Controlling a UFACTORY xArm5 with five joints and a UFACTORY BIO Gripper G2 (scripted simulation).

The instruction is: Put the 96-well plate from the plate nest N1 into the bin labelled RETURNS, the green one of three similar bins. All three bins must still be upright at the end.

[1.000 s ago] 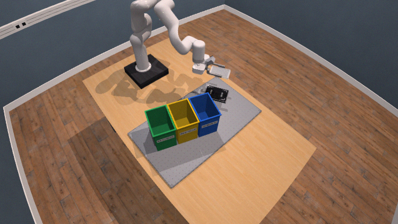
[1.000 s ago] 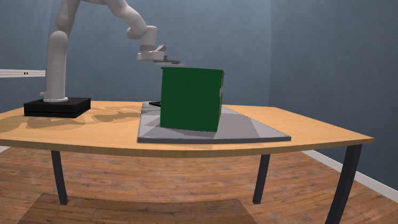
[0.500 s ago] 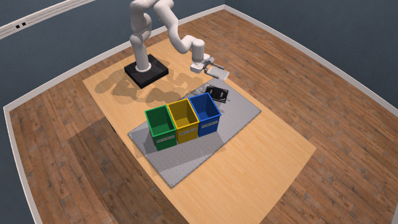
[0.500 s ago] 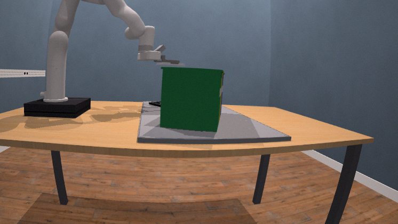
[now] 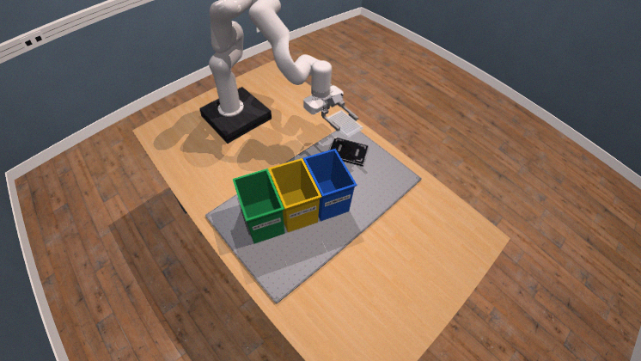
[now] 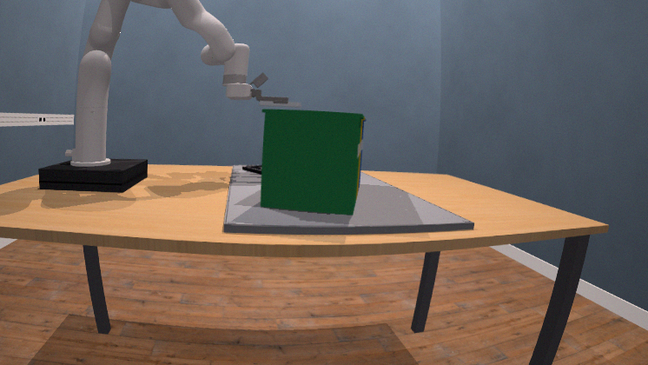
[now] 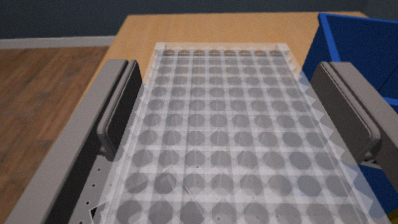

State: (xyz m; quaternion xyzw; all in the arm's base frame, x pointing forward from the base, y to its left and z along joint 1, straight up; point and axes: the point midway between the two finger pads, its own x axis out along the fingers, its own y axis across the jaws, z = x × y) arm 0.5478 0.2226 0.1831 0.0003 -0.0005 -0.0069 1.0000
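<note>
The green bin is 5 cm ahead of my hand, 44 cm to the right of it and 13 cm below it. From my hand the other things lie so: black plate nest N1 (6 cm to the left, 22 cm below); blue bin (12 cm ahead, 18 cm to the right, 13 cm below); clear 96-well plate (1 cm below).
</note>
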